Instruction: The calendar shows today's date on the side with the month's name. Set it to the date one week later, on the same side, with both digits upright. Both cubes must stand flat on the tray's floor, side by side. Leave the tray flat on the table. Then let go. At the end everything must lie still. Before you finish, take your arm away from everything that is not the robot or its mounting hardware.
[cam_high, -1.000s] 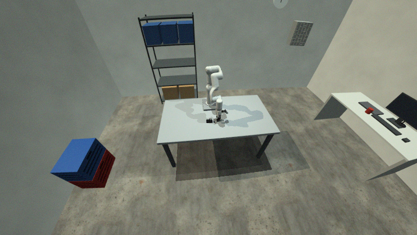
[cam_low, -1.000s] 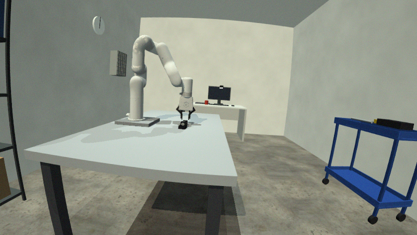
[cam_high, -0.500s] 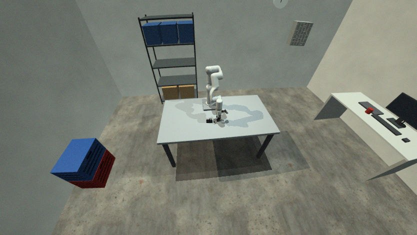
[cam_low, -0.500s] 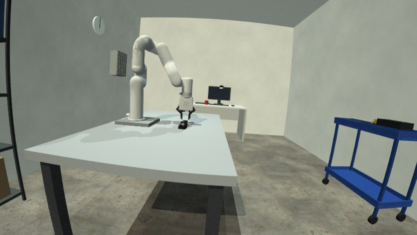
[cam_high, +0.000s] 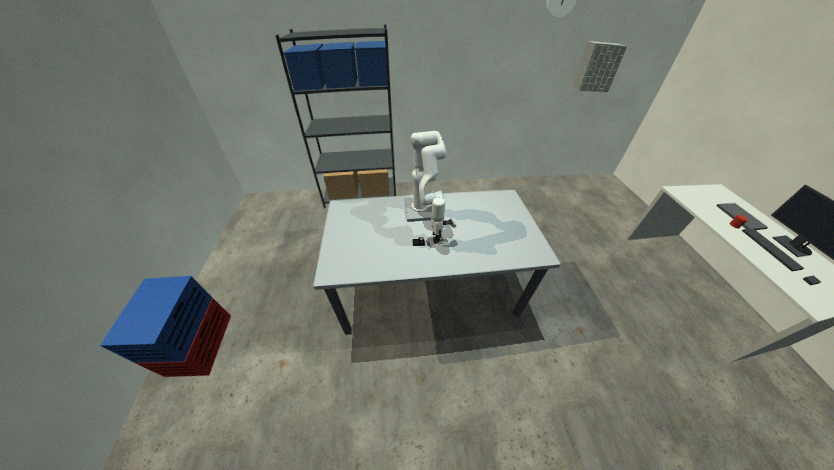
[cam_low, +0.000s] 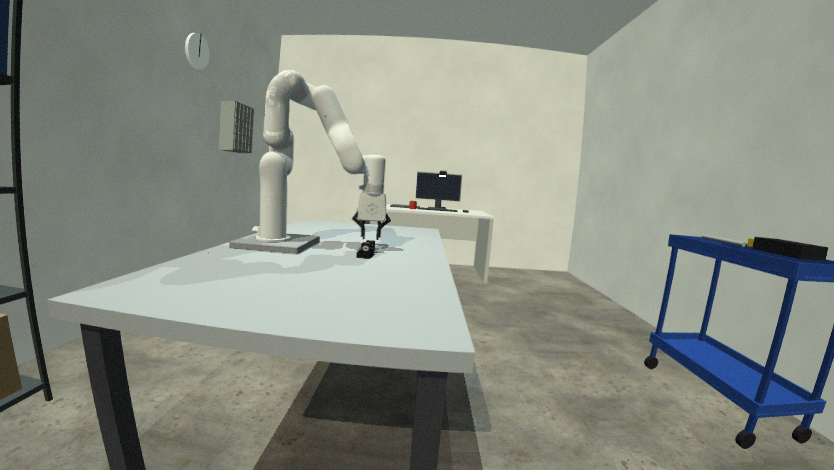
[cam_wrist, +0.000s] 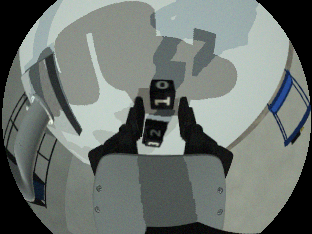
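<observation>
The cube is 4 cm below my hand.
</observation>
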